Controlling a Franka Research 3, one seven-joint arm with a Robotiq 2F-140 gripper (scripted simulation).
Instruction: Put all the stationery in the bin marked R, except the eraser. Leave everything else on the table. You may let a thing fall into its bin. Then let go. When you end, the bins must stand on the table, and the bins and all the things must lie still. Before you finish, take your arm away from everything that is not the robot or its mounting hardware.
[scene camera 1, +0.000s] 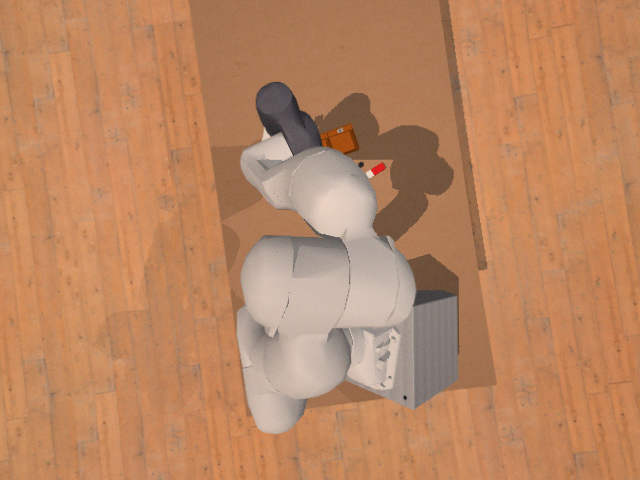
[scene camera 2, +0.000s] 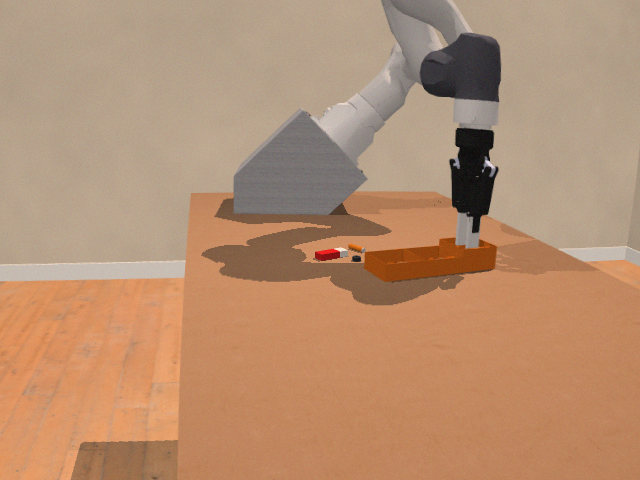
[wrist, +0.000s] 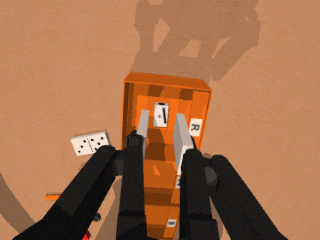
Labels:
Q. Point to an orange bin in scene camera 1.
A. At 346, 142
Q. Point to an orange bin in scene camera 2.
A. At 447, 258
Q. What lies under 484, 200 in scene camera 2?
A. My gripper.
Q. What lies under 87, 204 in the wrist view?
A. My gripper.

